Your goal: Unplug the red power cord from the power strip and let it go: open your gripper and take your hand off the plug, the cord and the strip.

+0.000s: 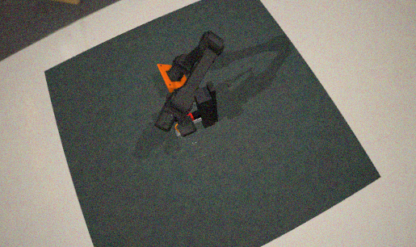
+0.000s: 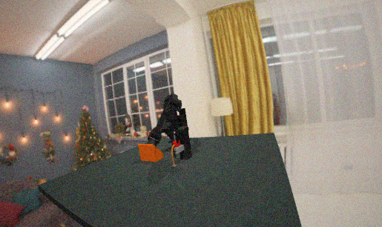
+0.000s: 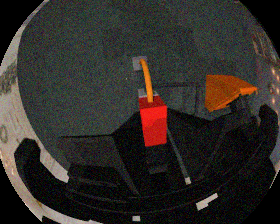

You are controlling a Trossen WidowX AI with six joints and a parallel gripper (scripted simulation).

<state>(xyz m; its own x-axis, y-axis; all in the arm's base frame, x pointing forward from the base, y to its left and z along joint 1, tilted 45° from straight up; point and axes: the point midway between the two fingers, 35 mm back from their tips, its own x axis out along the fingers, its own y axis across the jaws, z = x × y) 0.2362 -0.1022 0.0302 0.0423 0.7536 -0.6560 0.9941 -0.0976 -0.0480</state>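
Now: the red plug 30 mm to the left of my gripper tip.
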